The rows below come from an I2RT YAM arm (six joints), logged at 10 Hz.
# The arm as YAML. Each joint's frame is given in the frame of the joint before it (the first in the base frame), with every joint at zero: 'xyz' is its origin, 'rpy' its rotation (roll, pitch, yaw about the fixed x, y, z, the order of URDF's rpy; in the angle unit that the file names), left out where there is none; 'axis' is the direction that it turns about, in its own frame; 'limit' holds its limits. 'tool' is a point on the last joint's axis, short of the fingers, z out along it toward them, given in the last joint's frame.
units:
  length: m
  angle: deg
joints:
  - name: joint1
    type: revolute
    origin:
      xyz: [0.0, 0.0, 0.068]
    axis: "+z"
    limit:
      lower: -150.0
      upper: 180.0
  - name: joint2
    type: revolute
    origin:
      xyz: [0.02, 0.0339, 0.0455]
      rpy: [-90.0, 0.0, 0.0]
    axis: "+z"
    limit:
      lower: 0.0
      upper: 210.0
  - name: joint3
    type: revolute
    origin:
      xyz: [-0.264, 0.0, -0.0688]
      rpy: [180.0, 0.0, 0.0]
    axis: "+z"
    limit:
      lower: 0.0
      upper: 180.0
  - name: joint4
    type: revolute
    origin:
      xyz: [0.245, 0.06, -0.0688]
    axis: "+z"
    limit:
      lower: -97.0
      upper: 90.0
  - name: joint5
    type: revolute
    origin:
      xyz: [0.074, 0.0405, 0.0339]
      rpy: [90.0, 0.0, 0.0]
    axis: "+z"
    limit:
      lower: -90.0
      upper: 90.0
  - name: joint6
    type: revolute
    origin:
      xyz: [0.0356, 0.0, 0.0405]
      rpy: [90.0, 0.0, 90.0]
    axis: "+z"
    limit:
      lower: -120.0
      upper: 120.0
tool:
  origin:
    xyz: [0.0, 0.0, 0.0]
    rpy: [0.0, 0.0, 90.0]
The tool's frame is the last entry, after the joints.
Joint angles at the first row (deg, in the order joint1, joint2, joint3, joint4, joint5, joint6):
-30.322 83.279 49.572 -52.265 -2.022 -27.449
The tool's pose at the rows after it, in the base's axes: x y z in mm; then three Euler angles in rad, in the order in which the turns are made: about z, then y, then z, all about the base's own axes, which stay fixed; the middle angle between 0 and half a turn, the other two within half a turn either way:
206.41 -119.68 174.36 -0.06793 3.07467 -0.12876
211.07 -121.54 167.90 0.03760 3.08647 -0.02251
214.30 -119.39 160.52 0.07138 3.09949 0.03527
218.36 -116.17 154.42 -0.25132 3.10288 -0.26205
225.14 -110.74 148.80 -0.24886 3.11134 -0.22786
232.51 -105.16 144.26 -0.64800 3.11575 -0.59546
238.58 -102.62 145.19 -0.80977 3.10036 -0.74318
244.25 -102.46 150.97 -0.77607 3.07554 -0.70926
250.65 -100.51 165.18 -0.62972 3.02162 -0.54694
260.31 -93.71 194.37 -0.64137 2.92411 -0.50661
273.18 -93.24 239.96 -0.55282 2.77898 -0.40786
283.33 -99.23 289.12 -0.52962 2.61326 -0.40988
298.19 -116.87 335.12 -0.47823 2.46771 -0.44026
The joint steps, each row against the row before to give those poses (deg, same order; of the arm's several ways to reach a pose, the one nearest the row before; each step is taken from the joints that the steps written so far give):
-0.007 1.786 0.150 1.139 0.528 0.652
0.172 2.029 0.304 0.960 -0.030 0.121
0.852 1.413 -0.472 1.181 0.270 -0.537
1.219 1.053 -0.510 1.661 0.752 -0.248
1.839 1.594 0.176 0.946 0.106 0.016
1.946 1.536 0.424 0.883 0.648 0.130
1.135 0.543 0.805 0.507 0.533 0.318
0.566 -0.106 1.343 -0.078 0.386 0.532
0.901 -1.598 1.776 -0.195 -0.023 -0.045
2.163 -3.092 3.580 -1.155 0.891 -0.967
0.897 -2.783 6.935 -1.301 -0.363 0.226
-0.397 -1.531 8.031 -0.078 0.565 0.750
-2.081 2.316 10.571 0.088 0.321 2.313

